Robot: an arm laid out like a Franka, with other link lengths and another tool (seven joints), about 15 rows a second.
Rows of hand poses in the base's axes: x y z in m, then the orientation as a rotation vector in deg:
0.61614, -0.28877, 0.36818, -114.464, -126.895, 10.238
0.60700, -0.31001, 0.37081, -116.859, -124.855, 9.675
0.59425, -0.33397, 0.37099, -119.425, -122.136, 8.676
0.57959, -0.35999, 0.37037, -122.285, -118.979, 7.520
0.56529, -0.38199, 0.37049, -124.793, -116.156, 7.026
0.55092, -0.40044, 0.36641, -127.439, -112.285, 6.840
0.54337, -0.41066, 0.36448, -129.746, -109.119, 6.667
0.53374, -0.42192, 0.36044, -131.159, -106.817, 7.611
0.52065, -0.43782, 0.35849, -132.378, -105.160, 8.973
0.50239, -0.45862, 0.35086, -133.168, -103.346, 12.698
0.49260, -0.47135, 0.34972, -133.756, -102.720, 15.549
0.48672, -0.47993, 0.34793, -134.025, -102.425, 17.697
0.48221, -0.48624, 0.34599, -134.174, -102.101, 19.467
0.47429, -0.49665, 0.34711, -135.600, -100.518, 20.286
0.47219, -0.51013, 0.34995, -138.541, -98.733, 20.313
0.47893, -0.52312, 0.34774, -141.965, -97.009, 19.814
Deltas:
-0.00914, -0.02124, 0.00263, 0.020, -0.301, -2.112
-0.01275, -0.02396, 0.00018, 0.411, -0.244, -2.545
-0.01466, -0.02602, -0.00062, 0.466, -0.295, -2.905
-0.01430, -0.02200, 0.00012, 0.114, -0.059, -2.547
-0.01437, -0.01845, -0.00408, 0.278, 0.463, -3.136
-0.00755, -0.01022, -0.00193, 0.084, 0.238, -2.634
-0.00963, -0.01126, -0.00404, -0.310, 0.792, -1.747
-0.01309, -0.01590, -0.00195, -0.687, 0.788, -1.293
-0.01826, -0.02080, -0.00763, -1.479, 2.194, -1.061
-0.00979, -0.01273, -0.00114, -1.475, 1.333, -0.366
-0.00588, -0.00858, -0.00179, -1.089, 0.999, -0.110
-0.00451, -0.00631, -0.00194, -0.834, 0.880, -0.113
-0.00792, -0.01041, 0.00112, -0.748, 0.258, -1.331
-0.00210, -0.01348, 0.00284, -1.317, -0.852, -1.951
0.00674, -0.01299, -0.00221, -1.461, -1.406, -2.047

